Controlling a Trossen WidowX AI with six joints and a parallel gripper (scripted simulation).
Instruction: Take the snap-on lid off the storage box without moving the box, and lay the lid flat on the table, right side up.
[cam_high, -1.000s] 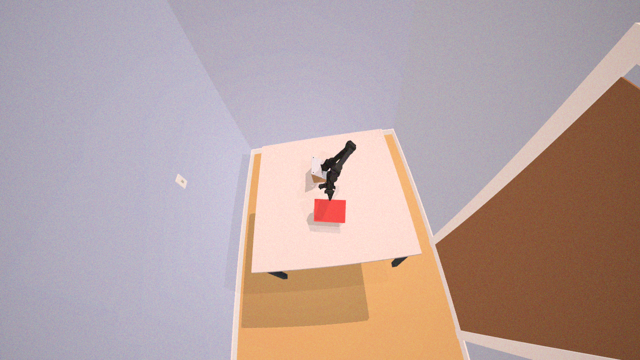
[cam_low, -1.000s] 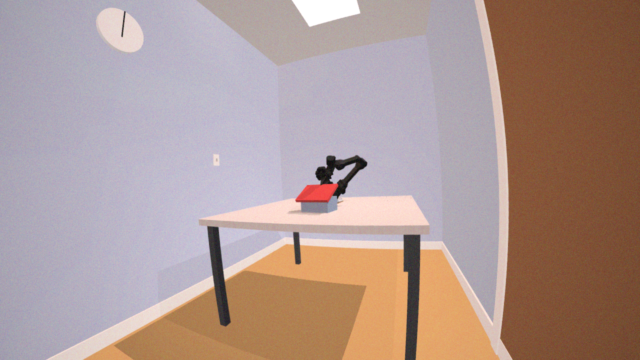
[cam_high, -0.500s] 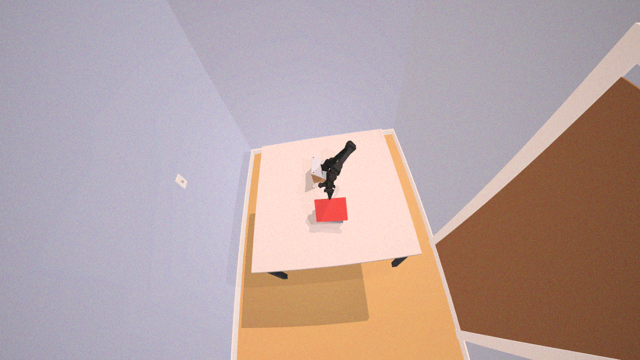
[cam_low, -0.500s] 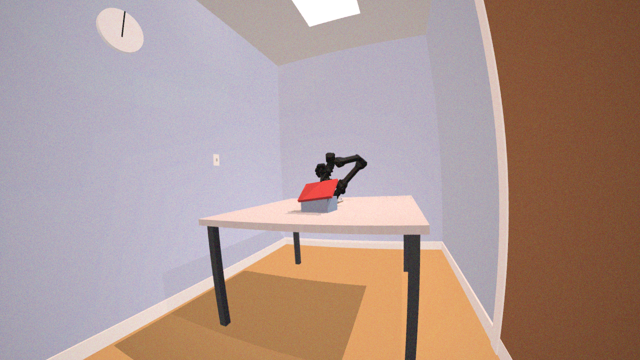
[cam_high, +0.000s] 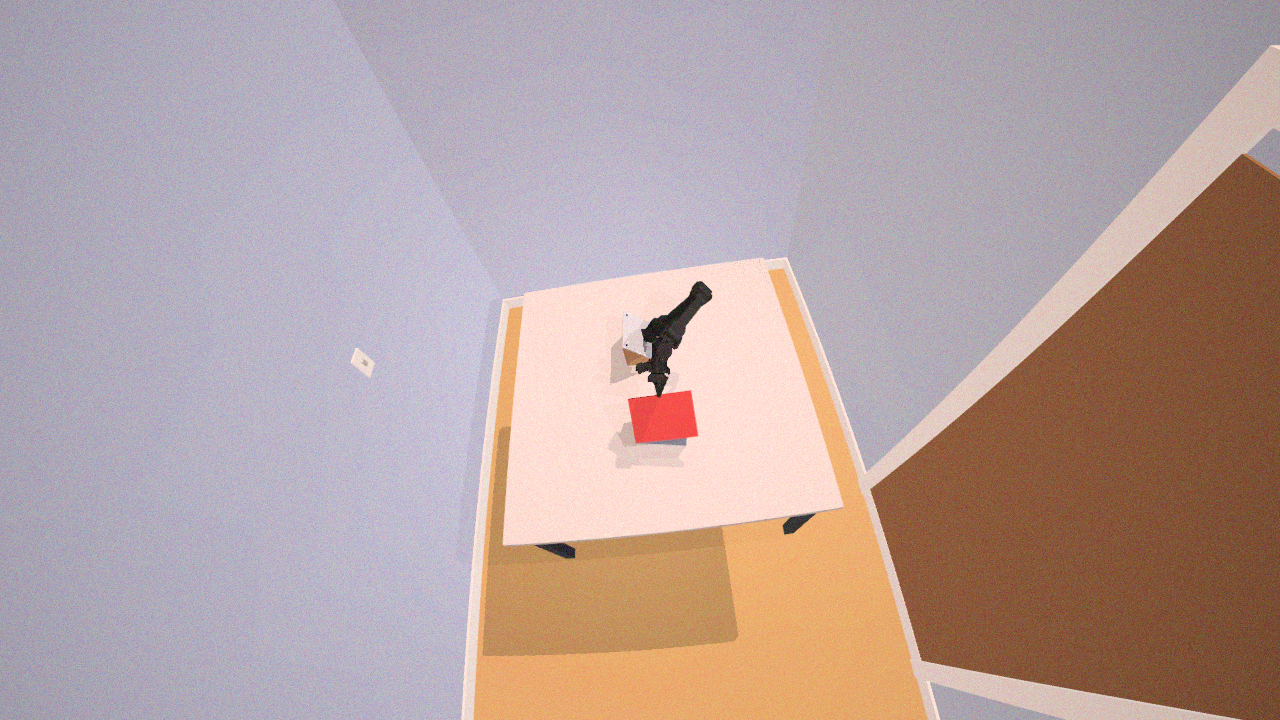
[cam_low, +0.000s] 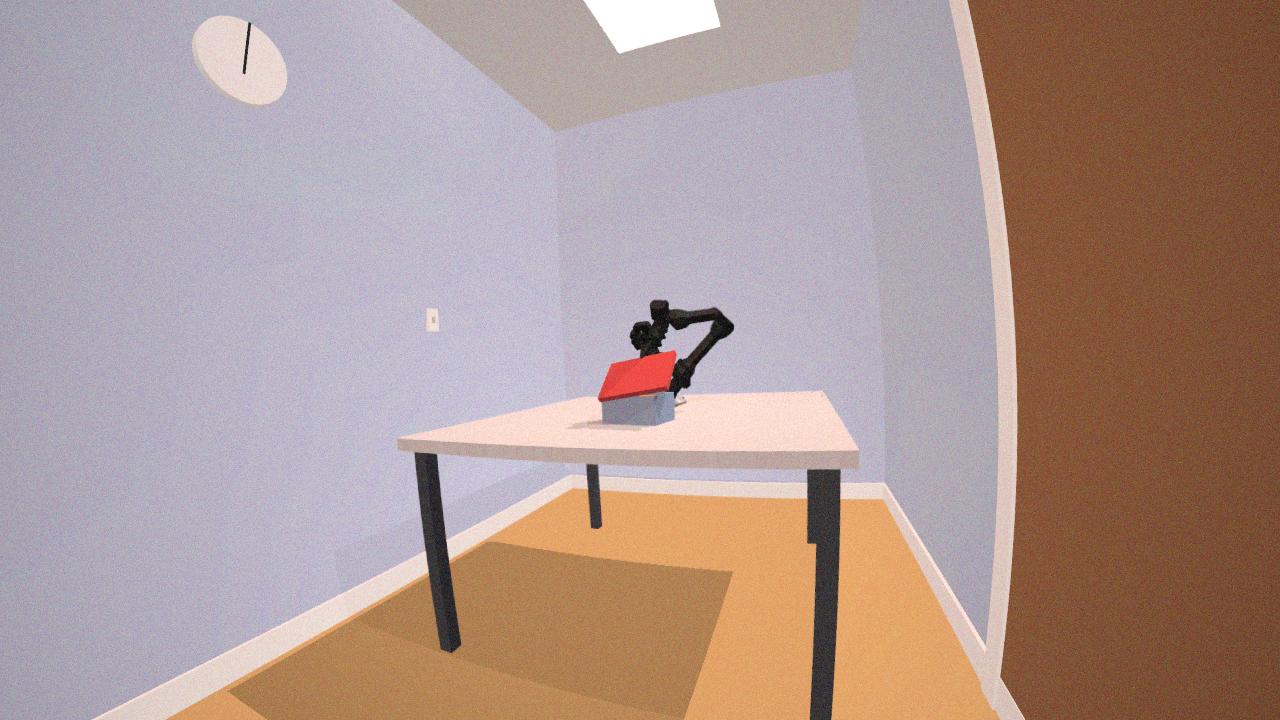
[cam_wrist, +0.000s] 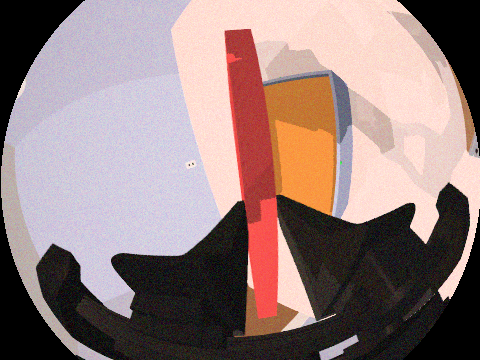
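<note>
Now: the red lid 70 mm ahead of my gripper tip and 50 mm below it. Also, from my gripper tip: storage box 160 mm below, 50 mm ahead, 10 mm to the right.
</note>
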